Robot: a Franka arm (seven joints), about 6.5 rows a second.
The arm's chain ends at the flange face. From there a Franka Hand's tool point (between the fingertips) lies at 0.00 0.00 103.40 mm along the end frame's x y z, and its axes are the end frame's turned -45 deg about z.
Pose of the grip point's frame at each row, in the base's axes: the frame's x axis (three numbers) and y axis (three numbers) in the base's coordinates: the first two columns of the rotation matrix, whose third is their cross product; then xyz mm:
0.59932 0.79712 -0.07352 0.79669 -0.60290 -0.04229 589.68 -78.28 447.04
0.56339 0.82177 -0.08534 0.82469 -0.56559 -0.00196 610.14 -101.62 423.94
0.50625 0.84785 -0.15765 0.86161 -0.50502 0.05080 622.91 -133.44 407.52
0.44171 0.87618 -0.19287 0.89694 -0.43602 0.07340 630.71 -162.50 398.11
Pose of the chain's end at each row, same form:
0.98713 0.13733 -0.08189 0.13956 -0.98996 0.02208 597.75 -74.84 550.07
0.98152 0.18115 -0.06173 0.18477 -0.98101 0.05896 615.30 -94.46 526.96
0.96722 0.24242 -0.07555 0.25128 -0.95662 0.14740 626.69 -116.74 509.49
0.94657 0.31124 -0.08448 0.32190 -0.92787 0.18828 632.76 -141.26 499.28

